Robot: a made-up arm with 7 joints.
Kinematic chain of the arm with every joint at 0, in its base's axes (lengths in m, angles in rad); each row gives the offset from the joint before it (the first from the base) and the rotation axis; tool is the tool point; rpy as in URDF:
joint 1: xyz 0 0 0.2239 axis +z
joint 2: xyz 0 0 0 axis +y
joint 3: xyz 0 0 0.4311 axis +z
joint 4: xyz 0.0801 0 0 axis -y
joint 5: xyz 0.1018 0 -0.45 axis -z
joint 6: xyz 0 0 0 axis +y
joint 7: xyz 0.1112 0 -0.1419 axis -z
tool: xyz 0 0 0 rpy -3.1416 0 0
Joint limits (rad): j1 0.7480..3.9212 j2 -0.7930..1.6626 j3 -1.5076..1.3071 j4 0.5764..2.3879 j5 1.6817..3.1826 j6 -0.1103..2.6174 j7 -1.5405..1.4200
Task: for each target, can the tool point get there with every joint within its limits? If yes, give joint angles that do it. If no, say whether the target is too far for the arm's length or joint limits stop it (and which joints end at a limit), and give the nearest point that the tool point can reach.
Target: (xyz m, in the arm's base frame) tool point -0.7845 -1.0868 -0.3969
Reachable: no: too far | nearest point -0.5719 -0.7850 -0.2166 | short by 0.411 m
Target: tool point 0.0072 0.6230 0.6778
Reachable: yes | joints 2.2064 0.0109 -0.9254 1.3236 1.8713 1.9921 0.7128
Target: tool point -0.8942 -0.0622 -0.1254
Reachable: yes | joints 3.0783 1.2342 0.2303 1.9609 2.5757 0.3840 -0.3894
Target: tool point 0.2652 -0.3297 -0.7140
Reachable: no: joint limits stop it (at a limit: joint 1, joint 2) | nearest point 0.0750 -0.3265 -0.4245 | short by 0.346 m
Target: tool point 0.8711 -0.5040 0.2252
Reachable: no: joint limits stop it (at a limit: joint 1, joint 3, joint 5) | nearest point 0.7303 -0.2947 0.2254 | short by 0.252 m
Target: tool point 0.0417 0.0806 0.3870
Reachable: no: joint limits stop it (at a limit: joint 2, joint 4, joint 6) | nearest point 0.1430 0.2765 0.4438 | short by 0.228 m
